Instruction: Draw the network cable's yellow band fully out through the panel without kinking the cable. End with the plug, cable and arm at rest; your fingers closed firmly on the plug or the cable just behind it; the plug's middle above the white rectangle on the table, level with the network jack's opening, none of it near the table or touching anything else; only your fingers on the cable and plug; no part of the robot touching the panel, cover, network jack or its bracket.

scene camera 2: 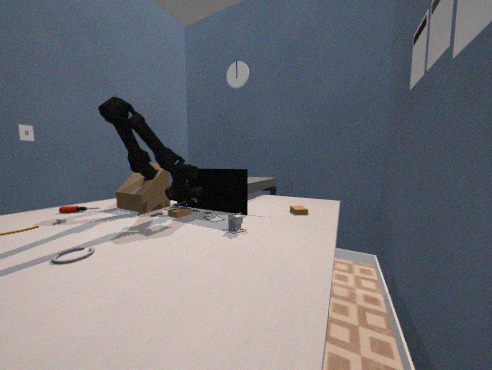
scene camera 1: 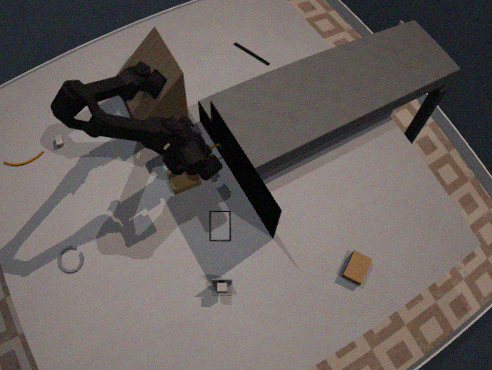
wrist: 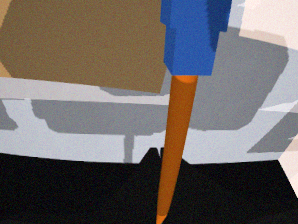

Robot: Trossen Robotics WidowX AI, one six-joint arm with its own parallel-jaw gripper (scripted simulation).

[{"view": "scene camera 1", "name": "gripper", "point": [206,155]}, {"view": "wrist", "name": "gripper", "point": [158,154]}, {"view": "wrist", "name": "tan block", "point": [126,52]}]
